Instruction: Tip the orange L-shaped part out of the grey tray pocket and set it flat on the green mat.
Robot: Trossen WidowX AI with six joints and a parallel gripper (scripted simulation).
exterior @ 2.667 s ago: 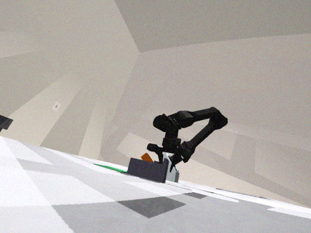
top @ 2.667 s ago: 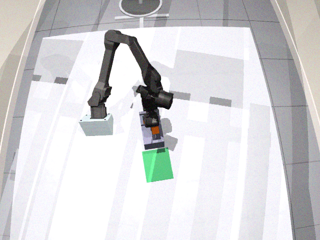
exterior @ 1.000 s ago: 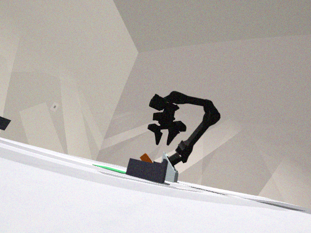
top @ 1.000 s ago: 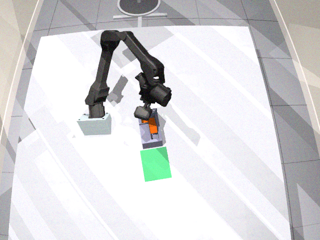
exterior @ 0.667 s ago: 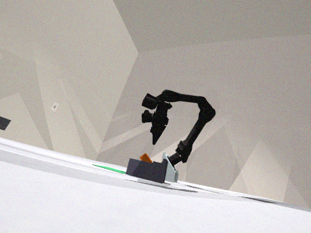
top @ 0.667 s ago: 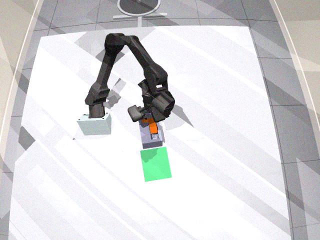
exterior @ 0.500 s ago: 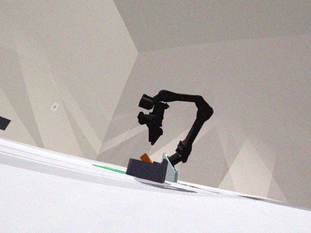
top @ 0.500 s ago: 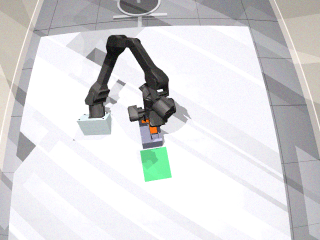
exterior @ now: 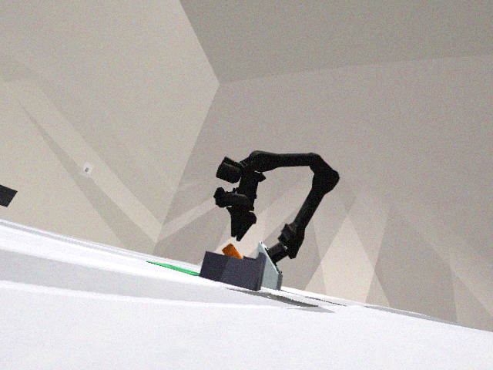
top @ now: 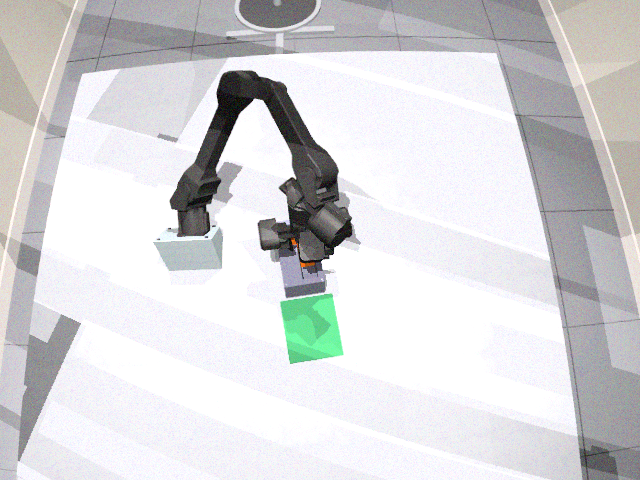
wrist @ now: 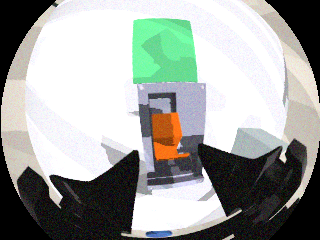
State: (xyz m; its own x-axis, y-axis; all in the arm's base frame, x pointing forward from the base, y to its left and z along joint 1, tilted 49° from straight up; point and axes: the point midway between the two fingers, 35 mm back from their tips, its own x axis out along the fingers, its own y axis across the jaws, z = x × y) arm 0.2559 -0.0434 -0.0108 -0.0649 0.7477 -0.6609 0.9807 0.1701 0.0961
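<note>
The orange L-shaped part is 2 cm behind my gripper tip, 3 cm to the left of it and 7 cm below it. Round my gripper tip: green mat: 1 cm ahead, 14 cm to the right, 13 cm below.
</note>
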